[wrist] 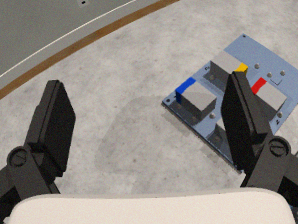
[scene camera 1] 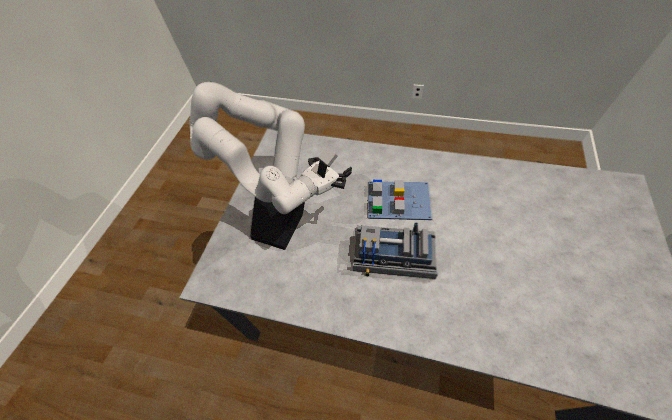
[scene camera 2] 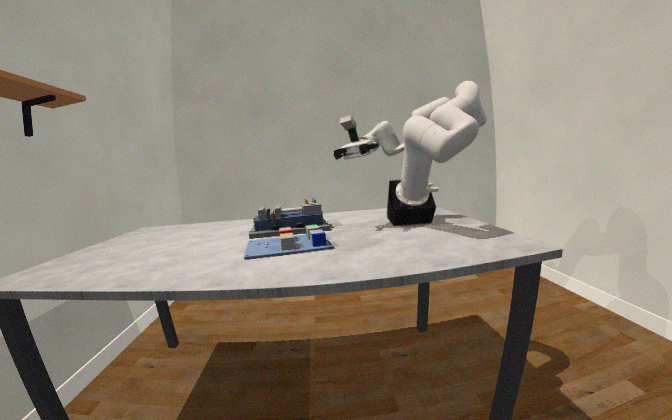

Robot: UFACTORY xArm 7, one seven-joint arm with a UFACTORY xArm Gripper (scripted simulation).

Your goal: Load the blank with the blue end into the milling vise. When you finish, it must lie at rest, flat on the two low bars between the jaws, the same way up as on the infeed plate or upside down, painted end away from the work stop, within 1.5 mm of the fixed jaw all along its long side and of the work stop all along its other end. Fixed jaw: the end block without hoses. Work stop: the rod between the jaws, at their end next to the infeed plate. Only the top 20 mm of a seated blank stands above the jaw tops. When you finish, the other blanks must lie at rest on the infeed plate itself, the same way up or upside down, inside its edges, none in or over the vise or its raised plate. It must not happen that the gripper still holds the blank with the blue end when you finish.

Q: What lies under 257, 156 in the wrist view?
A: My gripper.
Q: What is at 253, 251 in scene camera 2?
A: An infeed plate.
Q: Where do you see a blue-ended blank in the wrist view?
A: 195, 98
